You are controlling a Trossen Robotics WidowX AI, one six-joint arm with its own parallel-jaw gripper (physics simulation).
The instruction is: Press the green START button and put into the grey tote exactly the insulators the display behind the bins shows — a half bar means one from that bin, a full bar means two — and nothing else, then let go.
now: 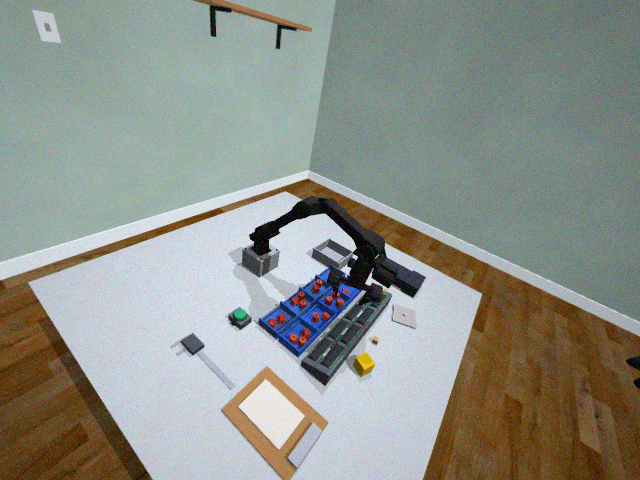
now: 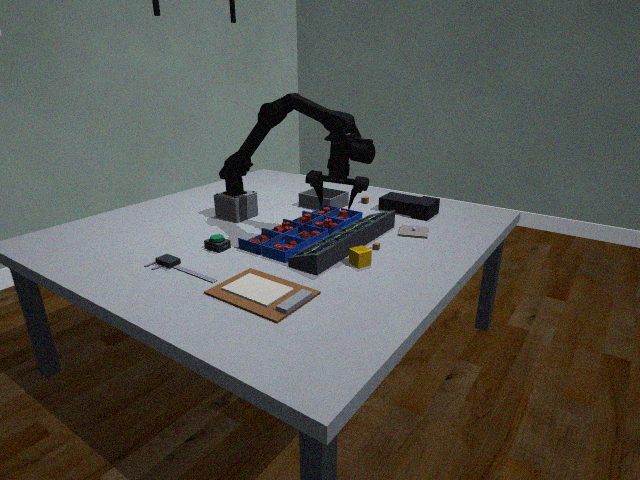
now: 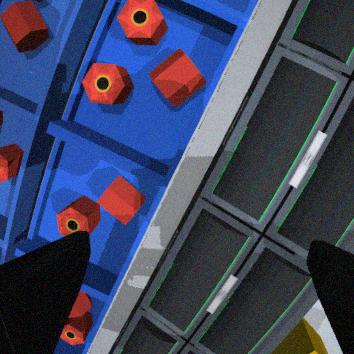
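My gripper (image 1: 351,298) (image 2: 336,207) (image 3: 201,248) is open and empty, pointing down low over the far part of the blue bins (image 1: 297,351) (image 2: 273,254) (image 3: 120,147) and the display. The bins hold red insulators (image 1: 293,338) (image 2: 343,213) (image 3: 102,83), some upright and some on their sides. The long dark display (image 1: 320,370) (image 2: 310,262) (image 3: 240,221) has green-edged windows and light bars; I cannot tell the full reading. The green START button (image 1: 239,314) (image 2: 216,238) stands left of the bins. The grey tote (image 1: 324,258) (image 2: 316,199) stands beyond them; no insulator shows inside.
A yellow cube (image 1: 363,364) (image 2: 360,256) (image 3: 300,340) and a small wooden cube (image 1: 375,339) (image 2: 376,246) lie beside the display. A black box (image 1: 410,280) (image 2: 408,204) and a pale plate (image 1: 404,316) (image 2: 413,231) are at the right. A caliper (image 1: 192,343) (image 2: 168,260) and a clipboard (image 1: 271,412) (image 2: 256,288) lie in front.
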